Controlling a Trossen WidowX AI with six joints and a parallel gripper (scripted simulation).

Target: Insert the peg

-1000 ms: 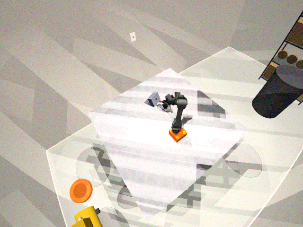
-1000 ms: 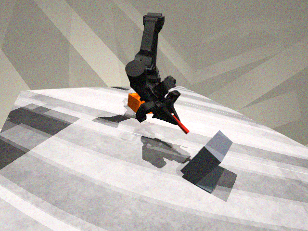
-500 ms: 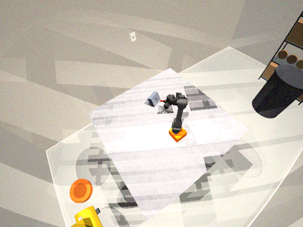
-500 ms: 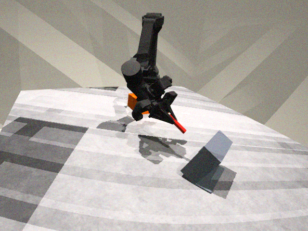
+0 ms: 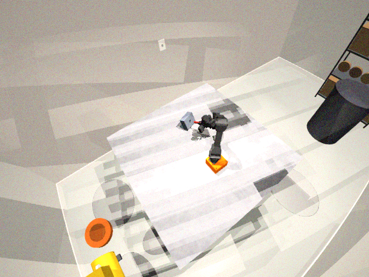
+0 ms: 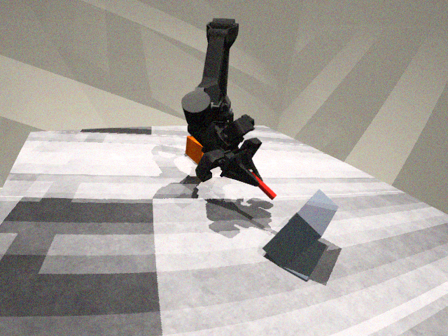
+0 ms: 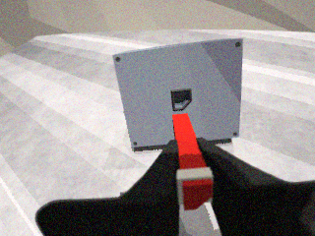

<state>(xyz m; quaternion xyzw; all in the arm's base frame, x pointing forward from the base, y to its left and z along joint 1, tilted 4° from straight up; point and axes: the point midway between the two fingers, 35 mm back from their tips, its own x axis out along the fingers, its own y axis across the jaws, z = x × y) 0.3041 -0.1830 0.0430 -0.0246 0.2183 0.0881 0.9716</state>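
The sloped panel lies 11 cm ahead of my gripper tip, 5 cm below it and 2 cm to the left of it. The rest, counted from my gripper tip: red peg (2 cm behind, 1 cm above).
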